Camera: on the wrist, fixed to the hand. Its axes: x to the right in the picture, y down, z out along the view.
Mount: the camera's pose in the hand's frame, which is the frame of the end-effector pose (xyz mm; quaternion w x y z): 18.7 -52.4 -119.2 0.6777 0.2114 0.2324 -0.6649
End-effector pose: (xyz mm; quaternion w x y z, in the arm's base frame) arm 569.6 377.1 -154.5 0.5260 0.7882 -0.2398 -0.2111
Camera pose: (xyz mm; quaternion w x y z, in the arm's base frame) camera 662.4 470.0 -162.1 0.1052 0.8538 0.4392 -0.2589
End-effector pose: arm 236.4 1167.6 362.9 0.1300 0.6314 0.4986 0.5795
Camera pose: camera 105.5 1157.5 370.4 0.2241 -0.0108 0.9104 0.3476
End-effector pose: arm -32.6 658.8 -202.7 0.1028 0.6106 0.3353 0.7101
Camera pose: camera -162.3 666.9 -222.8 0.3348 0.0476 0.8072 0.4839
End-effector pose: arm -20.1 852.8 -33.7 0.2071 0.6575 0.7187 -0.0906
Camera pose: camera -93.8 911.5 58.1 0.2259 -0.0326 -0.9532 0.1982
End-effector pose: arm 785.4 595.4 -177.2 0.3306 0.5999 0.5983 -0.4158
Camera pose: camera 744.5 713.7 -136.7 0.3183 -0.1753 -0.7932 0.4886
